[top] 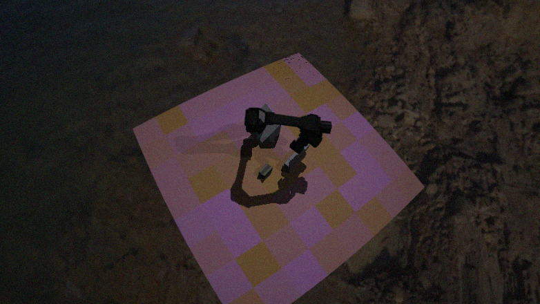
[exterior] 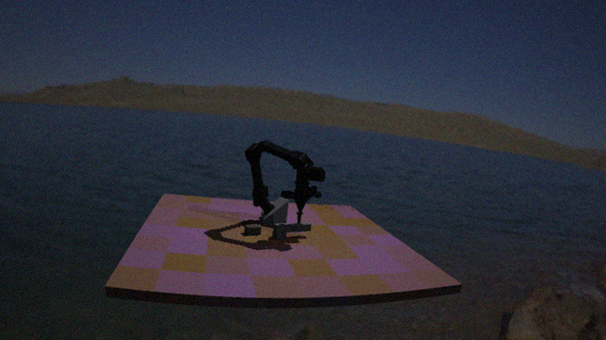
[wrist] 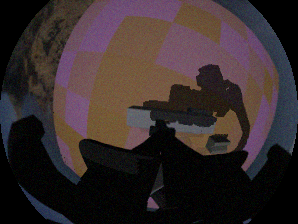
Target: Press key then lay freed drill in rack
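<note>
The drill lies 80 mm below my gripper tip, 50 mm to the right of it and 10 mm ahead of it. The rest, counted from my gripper tip: light grey housing: 90 mm below, 30 mm to the right; then grey-green block: 220 mm to the right, 110 mm below, 20 mm behind.
</note>
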